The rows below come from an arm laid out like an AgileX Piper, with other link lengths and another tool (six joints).
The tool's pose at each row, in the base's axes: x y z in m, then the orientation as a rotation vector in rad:
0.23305, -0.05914, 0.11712, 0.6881, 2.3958, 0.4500
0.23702, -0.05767, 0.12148, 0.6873, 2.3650, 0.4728
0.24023, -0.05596, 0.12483, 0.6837, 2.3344, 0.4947
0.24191, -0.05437, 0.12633, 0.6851, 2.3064, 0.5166
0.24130, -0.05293, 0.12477, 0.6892, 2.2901, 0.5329
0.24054, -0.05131, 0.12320, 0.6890, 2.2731, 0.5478
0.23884, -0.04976, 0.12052, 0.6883, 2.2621, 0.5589
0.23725, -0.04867, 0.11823, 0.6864, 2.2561, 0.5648
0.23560, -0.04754, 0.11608, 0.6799, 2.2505, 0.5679
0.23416, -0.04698, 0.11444, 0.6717, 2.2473, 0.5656
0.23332, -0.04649, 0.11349, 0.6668, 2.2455, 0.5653
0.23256, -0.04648, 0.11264, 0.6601, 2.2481, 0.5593
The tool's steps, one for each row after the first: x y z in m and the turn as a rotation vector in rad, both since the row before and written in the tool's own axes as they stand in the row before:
-0.00386, 0.00465, -0.00061, -0.0250, -0.0208, 0.0072
-0.00272, 0.00413, -0.00012, -0.0253, -0.0208, 0.0051
-0.00088, 0.00259, 0.00032, -0.0231, -0.0179, 0.0088
0.00201, 0.00011, 0.00092, -0.0147, -0.0089, 0.0086
0.00222, 0.00016, 0.00084, -0.0154, -0.0101, 0.0052
0.00332, -0.00083, 0.00088, -0.0111, -0.0060, 0.0034
0.00278, -0.00095, 0.00058, -0.0065, -0.0033, 0.0007
0.00277, -0.00086, 0.00044, -0.0061, -0.0041, -0.0035
0.00204, -0.00094, 0.00013, -0.0024, -0.0039, -0.0065
0.00129, -0.00041, 0.00010, -0.0021, -0.0018, -0.0036
0.00090, -0.00070, -0.00001, 0.0025, 0.0001, -0.0068

